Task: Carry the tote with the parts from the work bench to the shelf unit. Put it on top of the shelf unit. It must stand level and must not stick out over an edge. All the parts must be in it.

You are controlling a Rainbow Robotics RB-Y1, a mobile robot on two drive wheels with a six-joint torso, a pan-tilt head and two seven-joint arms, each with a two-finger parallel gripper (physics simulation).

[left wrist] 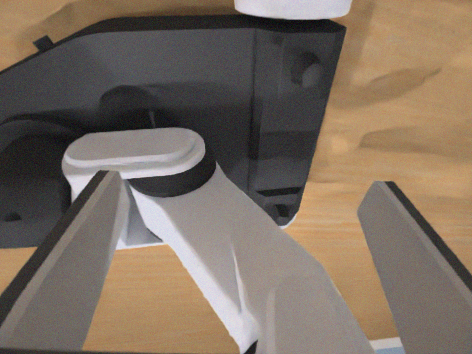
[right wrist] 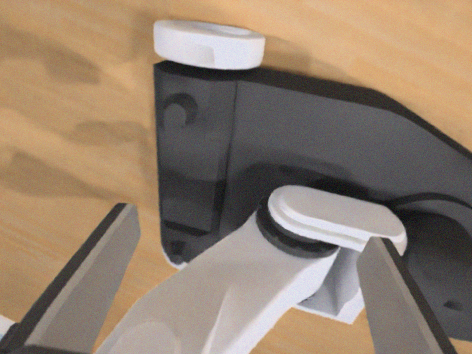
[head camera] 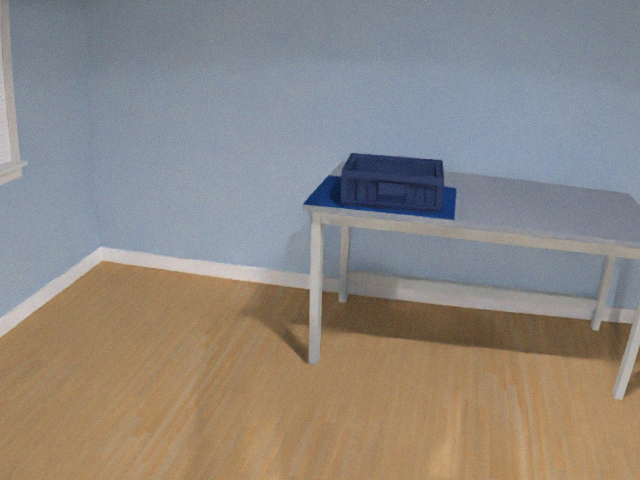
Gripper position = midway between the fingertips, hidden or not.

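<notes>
The left gripper [left wrist: 246,191] and the right gripper [right wrist: 249,234] are visible. A dark blue tote [head camera: 389,182] is visible as well; in the left wrist view the tote is out of frame, and in the right wrist view the tote is out of frame. Also present: a grey work bench [head camera: 492,209] and a blue mat [head camera: 328,194].
</notes>
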